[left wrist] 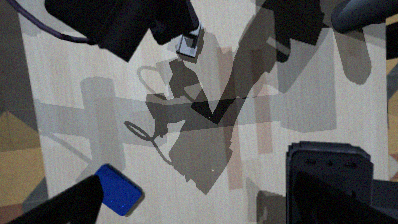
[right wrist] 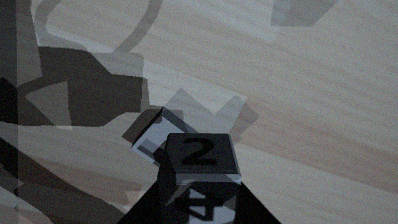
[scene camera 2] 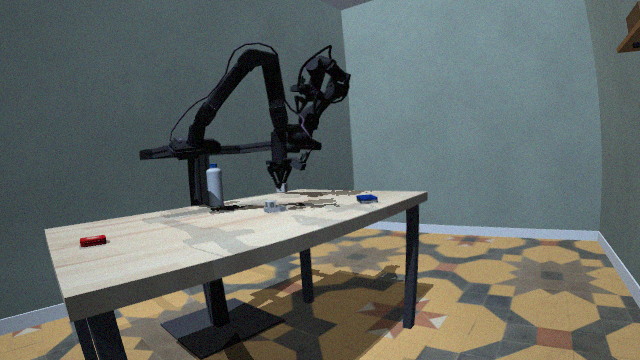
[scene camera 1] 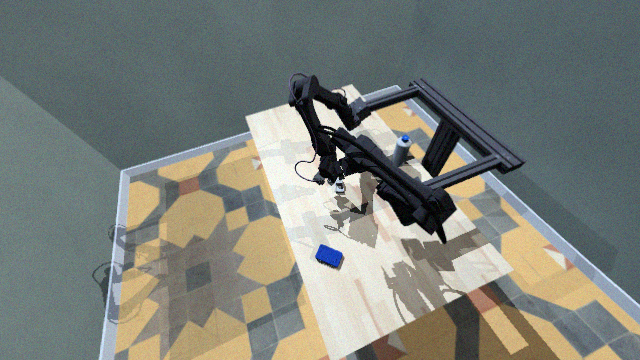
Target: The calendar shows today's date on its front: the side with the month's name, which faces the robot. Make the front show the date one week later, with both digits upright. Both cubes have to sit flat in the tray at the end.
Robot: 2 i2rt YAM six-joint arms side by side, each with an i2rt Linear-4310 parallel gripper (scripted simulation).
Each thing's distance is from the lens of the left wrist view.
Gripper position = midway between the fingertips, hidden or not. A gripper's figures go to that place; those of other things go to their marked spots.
my left gripper [left wrist: 198,182]: 0.10 m
blue block [left wrist: 120,192]: 0.51 m
